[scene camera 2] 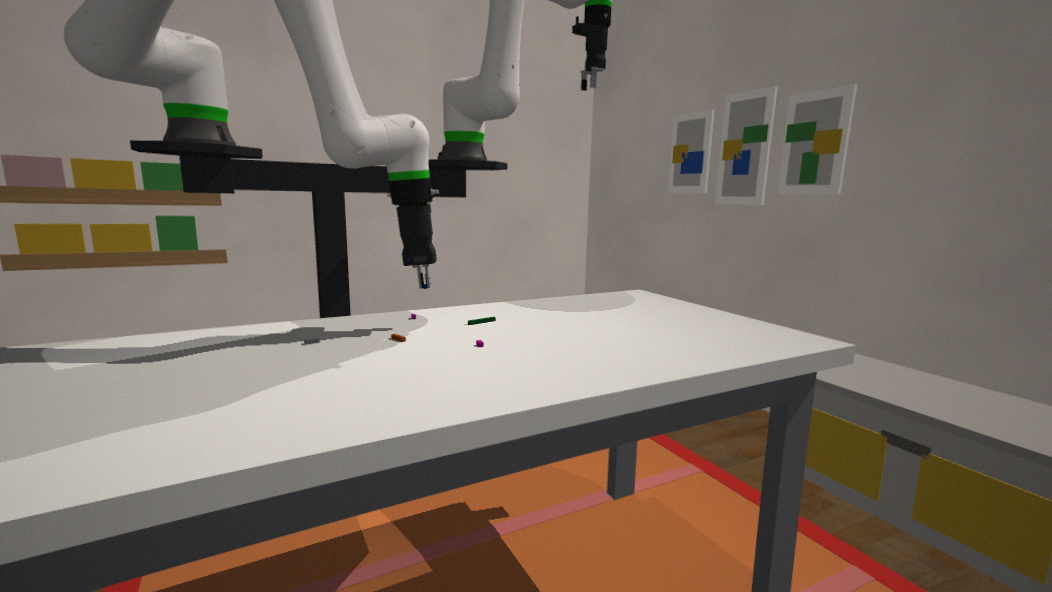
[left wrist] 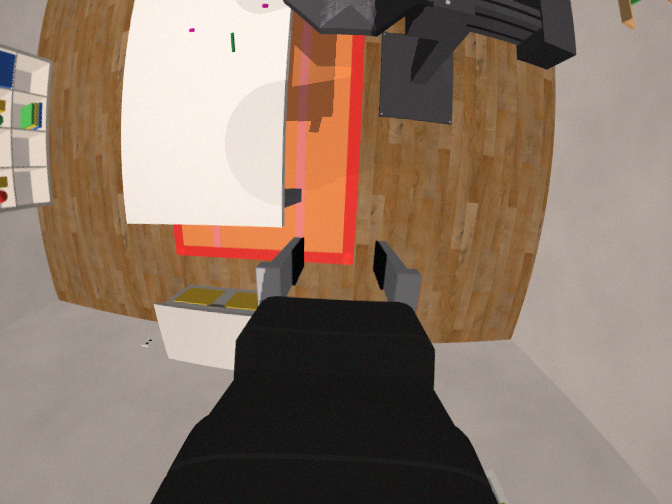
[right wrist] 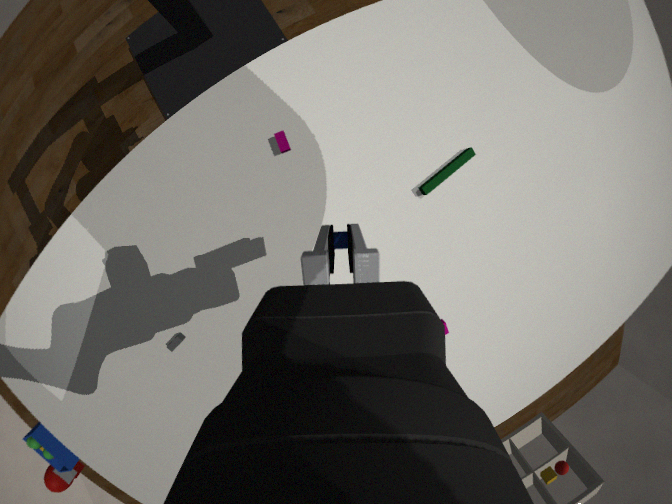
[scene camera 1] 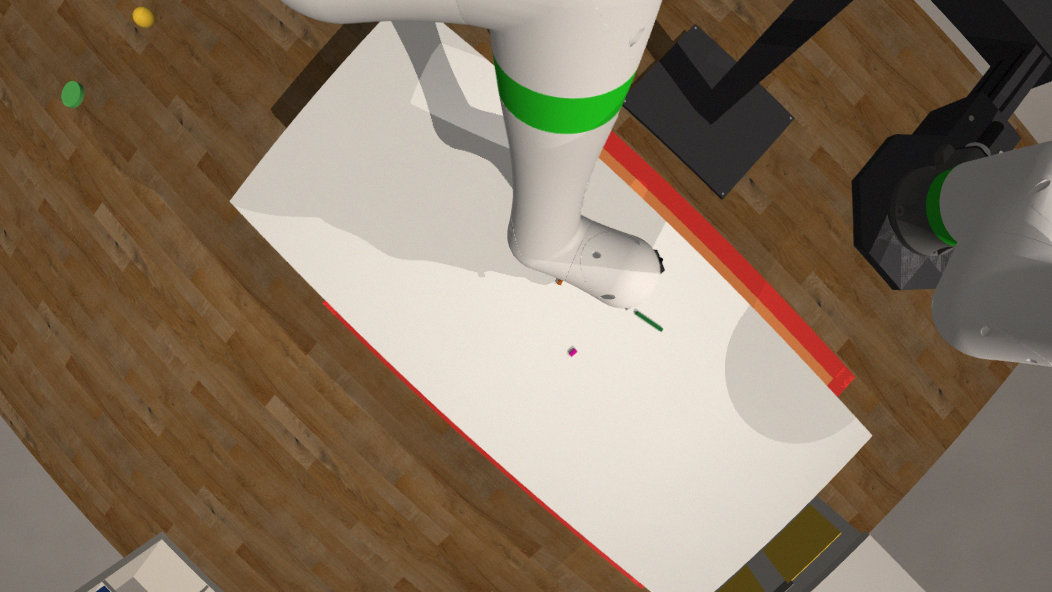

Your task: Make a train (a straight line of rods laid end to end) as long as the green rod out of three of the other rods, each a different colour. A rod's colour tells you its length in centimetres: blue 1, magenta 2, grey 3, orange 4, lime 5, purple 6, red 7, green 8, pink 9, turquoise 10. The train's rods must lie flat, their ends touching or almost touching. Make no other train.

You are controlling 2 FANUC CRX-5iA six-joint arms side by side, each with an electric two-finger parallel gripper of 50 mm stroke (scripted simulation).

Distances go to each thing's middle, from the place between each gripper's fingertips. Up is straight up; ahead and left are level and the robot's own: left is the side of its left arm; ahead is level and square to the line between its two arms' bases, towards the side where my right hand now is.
Labels:
I see the green rod [right wrist: 467, 154] 30 mm ahead of my right hand [scene camera 2: 425, 287], 140 mm to the left of it and 110 mm below it.
My left hand [scene camera 2: 588, 88] is 71 cm above the green rod, 63 cm to the left of it and 38 cm short of it.

